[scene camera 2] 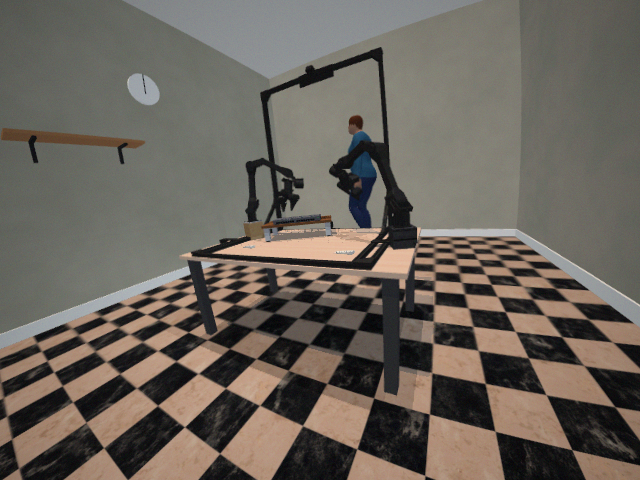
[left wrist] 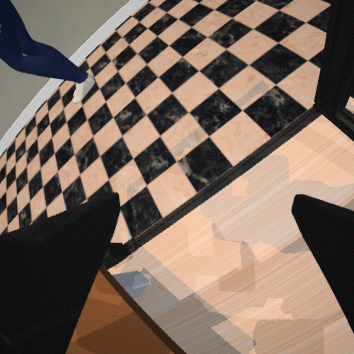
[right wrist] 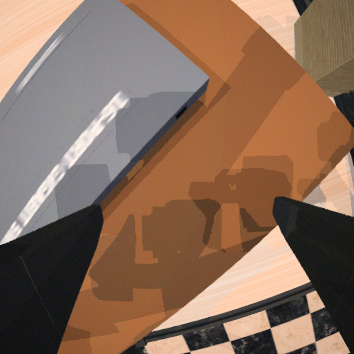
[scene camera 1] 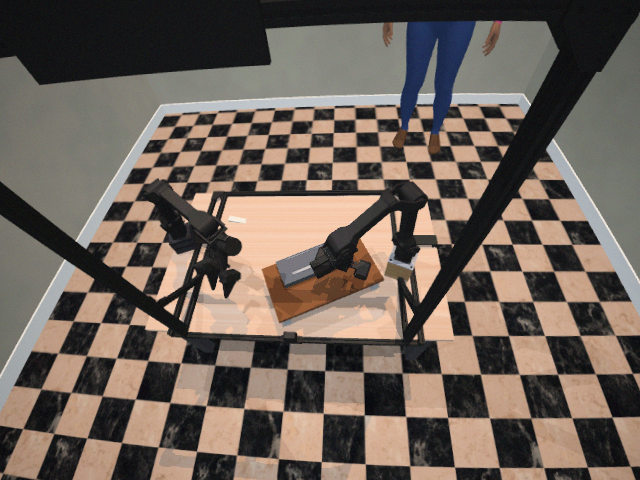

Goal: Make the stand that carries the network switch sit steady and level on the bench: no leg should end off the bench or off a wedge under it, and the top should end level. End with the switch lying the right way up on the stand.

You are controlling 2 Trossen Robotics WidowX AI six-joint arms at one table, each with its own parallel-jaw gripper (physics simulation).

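Frame: origin at the left arm's base, x ahead, y left, z up, level; millimetres.
Where they show: left gripper, fingertip midpoint: (scene camera 2: 353, 197) (left wrist: 207, 201) (scene camera 1: 219, 294); right gripper, fingertip midpoint: (scene camera 2: 287, 211) (right wrist: 189, 209); left arm's base at its link origin: (scene camera 2: 401, 226) (scene camera 1: 179, 232); right arm's base at its link origin: (scene camera 2: 252, 221) (scene camera 1: 403, 255).
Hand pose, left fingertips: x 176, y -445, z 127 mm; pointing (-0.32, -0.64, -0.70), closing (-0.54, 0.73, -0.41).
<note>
Each offset is from my left fingertips to the top centre of the thing.
The stand's brown top (scene camera 1: 299, 304) (scene camera 2: 327, 219) (left wrist: 120, 320) (right wrist: 280, 135) lies on pale legs; whether it is level I cannot tell. The grey switch (scene camera 1: 289, 264) (scene camera 2: 299, 219) (right wrist: 125, 55) lies on it with its white lettering up. One white wedge {84 mm ahead, 491 mm left, 201 mm down} (scene camera 1: 237, 219) (scene camera 2: 344, 252) lies at the back left of scene camera 1; another {627 mm ahead, 234 mm left, 201 mm down} (scene camera 2: 249, 246) shows in scene camera 2. My right gripper (scene camera 1: 348, 264) (scene camera 2: 289, 207) (right wrist: 189, 209) is open and empty above the stand, beside the switch. My left gripper (scene camera 1: 220, 290) (scene camera 2: 356, 194) (left wrist: 207, 201) is open and empty, left of the stand.
A wooden block (scene camera 1: 399, 270) (scene camera 2: 253, 229) (right wrist: 325, 50) stands beside the stand, near the right arm's base. Black frame rails (scene camera 1: 305, 193) run along the table's edges, with posts rising at the front corners. A person (scene camera 1: 439, 67) (scene camera 2: 364, 165) stands beyond the table.
</note>
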